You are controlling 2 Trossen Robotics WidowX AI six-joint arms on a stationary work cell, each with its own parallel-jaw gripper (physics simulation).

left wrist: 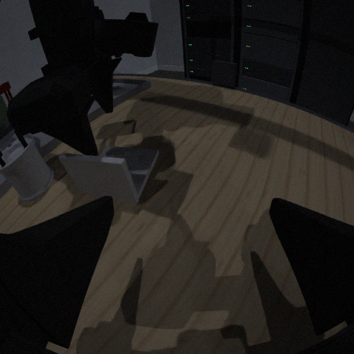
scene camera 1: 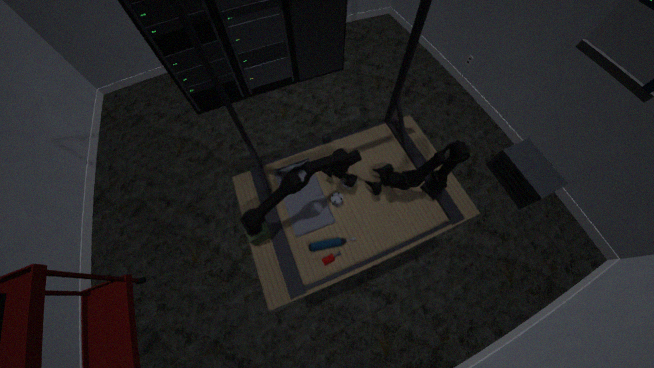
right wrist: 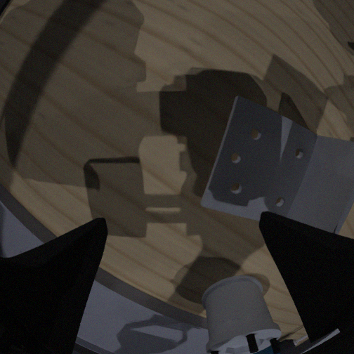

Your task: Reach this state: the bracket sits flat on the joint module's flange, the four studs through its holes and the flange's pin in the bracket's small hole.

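Frame: origin at the left arm's base, x ahead, y left, z up, level; centimetres.
Seen in the pictures: left gripper, fingertip midpoint: [scene camera 1: 369,175]; right gripper, fingertip midpoint: [scene camera 1: 338,180]; left arm's base, origin of the base link: [scene camera 1: 433,186]; right arm's base, origin of the base link: [scene camera 1: 254,228].
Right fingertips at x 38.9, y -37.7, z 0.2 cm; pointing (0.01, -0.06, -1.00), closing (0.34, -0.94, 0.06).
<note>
Pixels of each thing's middle, then the offset from my right fingertips to it. Level surfaces: height alone.
- white joint module, body centre: [scene camera 1: 336,199] dy +8.3, dx +8.3, dz +0.8 cm
- grey mat, its level: dz -2.5 cm
- blue tool, body centre: [scene camera 1: 332,243] dy +24.4, dx +24.9, dz -0.9 cm
- red tool, body centre: [scene camera 1: 331,257] dy +29.5, dx +29.7, dz -1.2 cm
- wooden table, its level: dz -2.9 cm
The light grey L-shaped bracket [left wrist: 95,175] [right wrist: 262,172] rests on the table, its holed plate low and its other wall upright. In scene camera 1 it is mostly hidden by the right gripper. The white joint module [scene camera 1: 336,199] [left wrist: 27,172] [right wrist: 239,312] stands upright beside the bracket, apart from it, with dark studs pointing up. My right gripper [scene camera 1: 342,179] [left wrist: 102,130] [right wrist: 185,224] is open and empty above the table at the bracket; in the right wrist view the bracket lies towards its right finger. My left gripper [scene camera 1: 375,179] [left wrist: 195,206] is open and empty, to the right of the bracket.
A grey mat [scene camera 1: 314,226] lies left of the module. A blue tool [scene camera 1: 326,244] and a red tool [scene camera 1: 328,259] lie near the front of the wooden table [scene camera 1: 272,300]. Dark frame posts [scene camera 1: 410,50] rise at the table's sides. The two arms reach close together above the table.
</note>
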